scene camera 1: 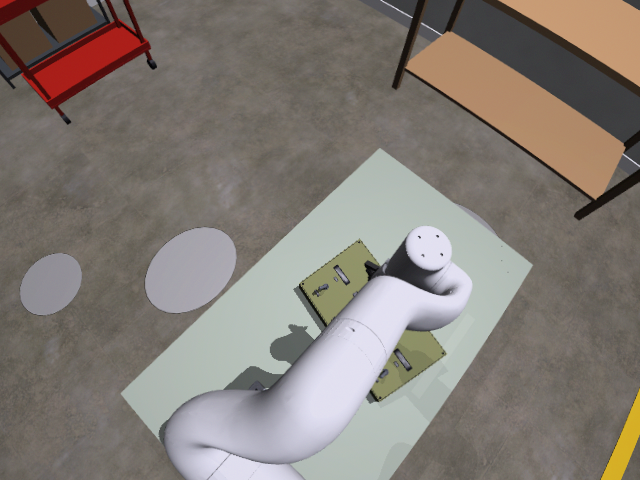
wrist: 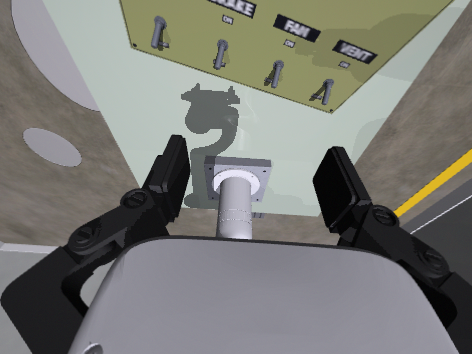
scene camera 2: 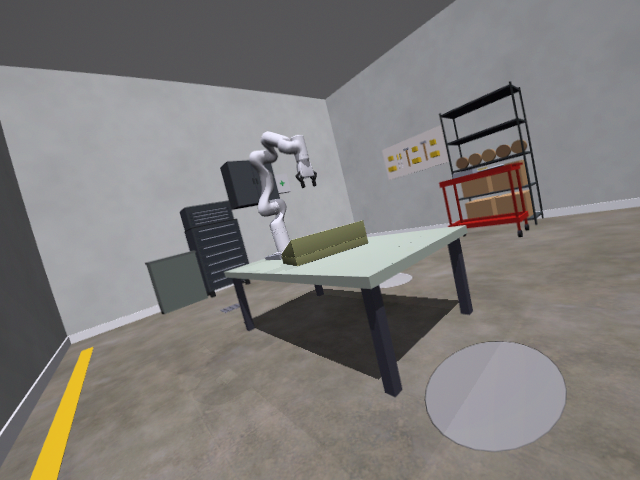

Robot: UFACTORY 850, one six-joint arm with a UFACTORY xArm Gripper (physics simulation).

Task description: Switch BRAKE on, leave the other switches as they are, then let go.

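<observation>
The olive switch panel (scene camera 1: 356,252) (scene camera 2: 328,242) (wrist: 192,22) lies on the table. In the wrist view its near part shows at the top, with several grey toggle levers in a row. The BRAKE lever (wrist: 220,55) is second from the left, below its ON mark (wrist: 227,20) and partly cropped label (wrist: 240,7). It appears to slant away from ON, as do the leftmost lever (wrist: 157,32), the FAN lever (wrist: 276,74) and the VENT lever (wrist: 327,92). My gripper (scene camera 2: 308,183) (wrist: 254,158) is open and empty, high above the panel. The arm hides the panel's middle in scene camera 1.
The pale green table (scene camera 1: 268,289) (scene camera 2: 413,248) (wrist: 280,135) carries the arm's base plate (wrist: 263,186). A red cart (scene camera 1: 93,62) (scene camera 2: 480,221), a brown shelf unit (scene camera 1: 516,103) and a dark tool cabinet (scene camera 2: 219,253) stand away from the table.
</observation>
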